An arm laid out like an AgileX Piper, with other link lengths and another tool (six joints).
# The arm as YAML. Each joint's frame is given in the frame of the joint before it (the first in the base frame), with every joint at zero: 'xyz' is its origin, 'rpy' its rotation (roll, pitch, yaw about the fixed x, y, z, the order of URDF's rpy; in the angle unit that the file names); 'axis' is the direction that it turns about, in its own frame. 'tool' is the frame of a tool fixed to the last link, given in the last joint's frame.
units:
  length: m
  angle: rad
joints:
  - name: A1
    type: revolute
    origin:
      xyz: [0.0, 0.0, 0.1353]
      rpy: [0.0, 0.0, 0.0]
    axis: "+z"
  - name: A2
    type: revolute
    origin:
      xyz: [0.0, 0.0, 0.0]
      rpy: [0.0, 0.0, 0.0]
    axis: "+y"
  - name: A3
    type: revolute
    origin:
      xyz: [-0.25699, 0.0, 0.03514]
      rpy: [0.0, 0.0, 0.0]
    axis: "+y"
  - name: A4
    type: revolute
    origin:
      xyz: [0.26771, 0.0, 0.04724]
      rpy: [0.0, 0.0, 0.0]
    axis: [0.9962, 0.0, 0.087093]
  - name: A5
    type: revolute
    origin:
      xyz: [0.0, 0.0, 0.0]
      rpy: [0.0, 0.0, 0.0]
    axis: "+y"
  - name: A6
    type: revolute
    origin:
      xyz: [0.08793, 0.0, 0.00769]
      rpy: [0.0, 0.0, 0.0]
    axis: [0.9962, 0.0, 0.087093]
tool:
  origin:
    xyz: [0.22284, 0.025, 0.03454]
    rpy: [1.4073, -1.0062, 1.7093]
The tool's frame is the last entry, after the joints.
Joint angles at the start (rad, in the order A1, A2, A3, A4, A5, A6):
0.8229, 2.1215, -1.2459, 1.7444, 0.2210, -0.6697
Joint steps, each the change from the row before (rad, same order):
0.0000, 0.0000, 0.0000, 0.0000, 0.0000, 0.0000
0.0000, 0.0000, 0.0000, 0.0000, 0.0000, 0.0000
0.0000, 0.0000, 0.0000, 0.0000, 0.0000, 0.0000
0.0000, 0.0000, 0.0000, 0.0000, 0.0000, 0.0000
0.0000, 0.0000, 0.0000, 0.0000, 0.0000, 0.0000
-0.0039, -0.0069, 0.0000, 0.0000, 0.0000, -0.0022
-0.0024, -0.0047, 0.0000, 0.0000, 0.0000, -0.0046
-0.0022, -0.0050, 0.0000, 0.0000, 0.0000, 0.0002
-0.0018, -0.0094, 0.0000, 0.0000, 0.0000, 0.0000
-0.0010, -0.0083, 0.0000, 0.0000, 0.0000, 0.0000
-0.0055, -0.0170, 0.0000, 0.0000, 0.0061, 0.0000
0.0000, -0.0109, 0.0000, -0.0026, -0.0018, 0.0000
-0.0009, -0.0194, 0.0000, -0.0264, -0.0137, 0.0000
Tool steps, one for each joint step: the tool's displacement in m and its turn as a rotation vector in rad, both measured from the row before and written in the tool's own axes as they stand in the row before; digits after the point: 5 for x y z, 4 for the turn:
0.00000, 0.00000, 0.00000, 0.0000, 0.0000, 0.0000
0.00000, 0.00000, 0.00000, 0.0000, 0.0000, 0.0000
0.00000, 0.00000, 0.00000, 0.0000, 0.0000, 0.0000
0.00000, 0.00000, 0.00000, 0.0000, 0.0000, 0.0000
0.00000, 0.00000, 0.00000, 0.0000, 0.0000, 0.0000
0.00444, -0.00038, -0.00238, 0.0011, 0.0078, -0.0011
0.00290, -0.00046, -0.00160, 0.0009, 0.0052, -0.0040
0.00303, -0.00053, -0.00167, 0.0011, 0.0053, 0.0006
0.00489, -0.00220, -0.00294, 0.0035, 0.0089, -0.0009
0.00412, -0.00224, -0.00255, 0.0034, 0.0076, -0.0011
0.00897, -0.00460, -0.00558, 0.0107, 0.0152, -0.0002
0.00493, -0.00311, -0.00320, 0.0033, 0.0093, -0.0049
0.00856, -0.00199, -0.00565, -0.0063, 0.0162, -0.0294

